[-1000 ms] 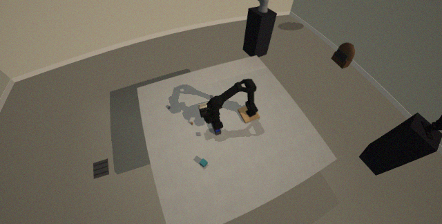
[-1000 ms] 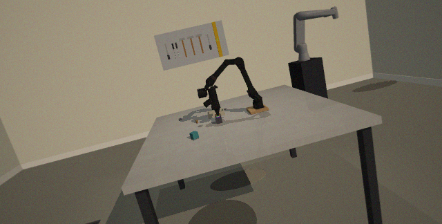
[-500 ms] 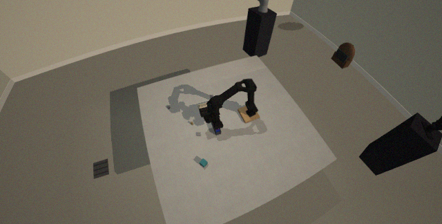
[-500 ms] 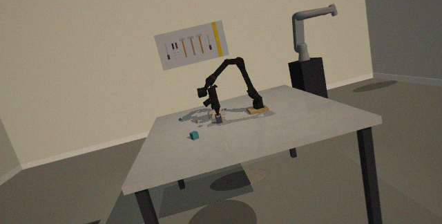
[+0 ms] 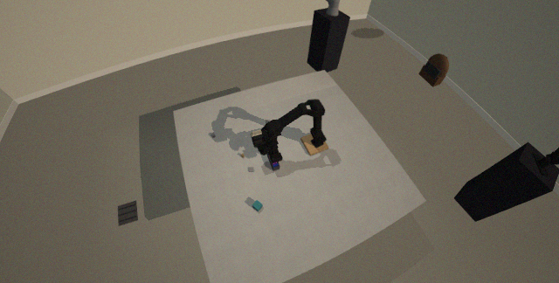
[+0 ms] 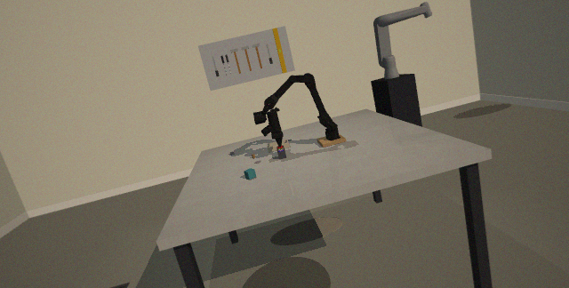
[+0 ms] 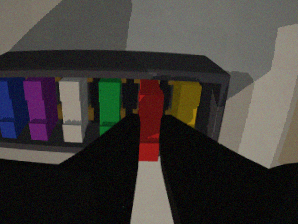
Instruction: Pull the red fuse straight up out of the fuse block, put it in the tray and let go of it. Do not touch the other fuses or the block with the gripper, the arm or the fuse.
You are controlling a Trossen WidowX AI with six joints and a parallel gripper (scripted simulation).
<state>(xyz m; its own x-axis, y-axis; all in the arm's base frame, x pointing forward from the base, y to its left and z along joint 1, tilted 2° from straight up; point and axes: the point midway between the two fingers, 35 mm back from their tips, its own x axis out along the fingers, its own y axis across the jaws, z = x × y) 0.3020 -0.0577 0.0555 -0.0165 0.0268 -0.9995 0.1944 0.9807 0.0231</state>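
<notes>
The tray lies 2 cm behind my gripper tip, 16 cm to the right of it and 4 cm below it. Round my gripper tip: teal cube (22 cm ahead, 22 cm to the left, 3 cm below); red fuse (1 cm below).
</notes>
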